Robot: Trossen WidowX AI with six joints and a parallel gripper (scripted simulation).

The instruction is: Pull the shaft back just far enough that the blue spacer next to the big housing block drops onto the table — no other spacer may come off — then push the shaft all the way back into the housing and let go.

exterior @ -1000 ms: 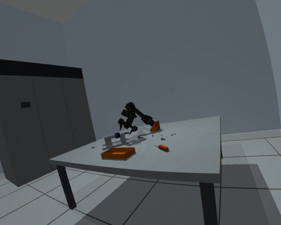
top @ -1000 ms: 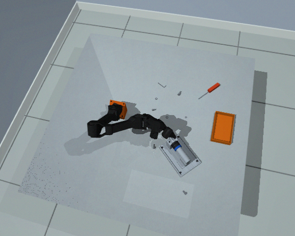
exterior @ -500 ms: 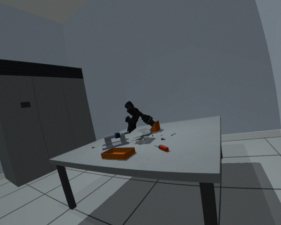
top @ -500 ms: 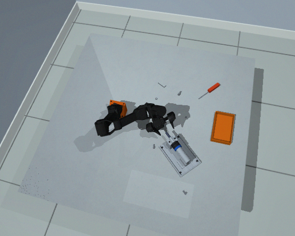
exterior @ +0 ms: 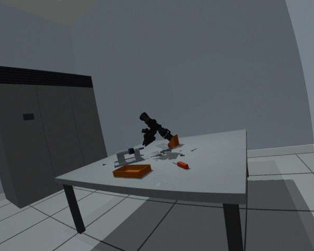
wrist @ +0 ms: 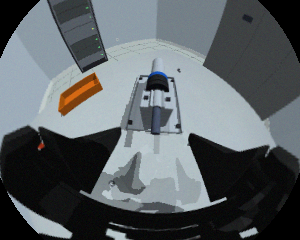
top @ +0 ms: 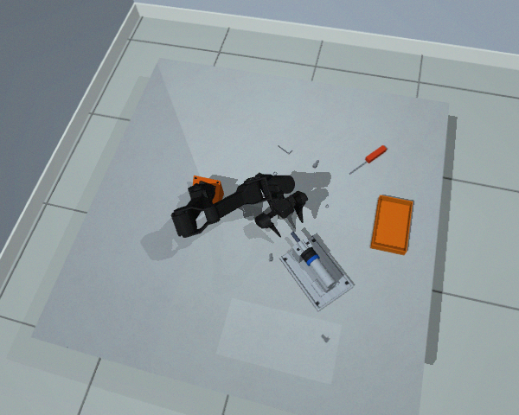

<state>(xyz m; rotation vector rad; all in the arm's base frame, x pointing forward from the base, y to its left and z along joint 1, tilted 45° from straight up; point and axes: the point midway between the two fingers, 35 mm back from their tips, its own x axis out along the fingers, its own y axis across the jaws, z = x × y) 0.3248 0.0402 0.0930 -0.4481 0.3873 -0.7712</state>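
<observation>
Right now the shaft is 70 mm ahead of my gripper tip, 50 mm to the right of it and 20 mm below it. Round my gripper tip: l-shaped key: 350 mm to the left, 140 mm behind, 100 mm below; blue spacer: 100 mm ahead, 70 mm to the right, 20 mm below; orange tray: 320 mm ahead, 170 mm to the left, 90 mm below.
</observation>
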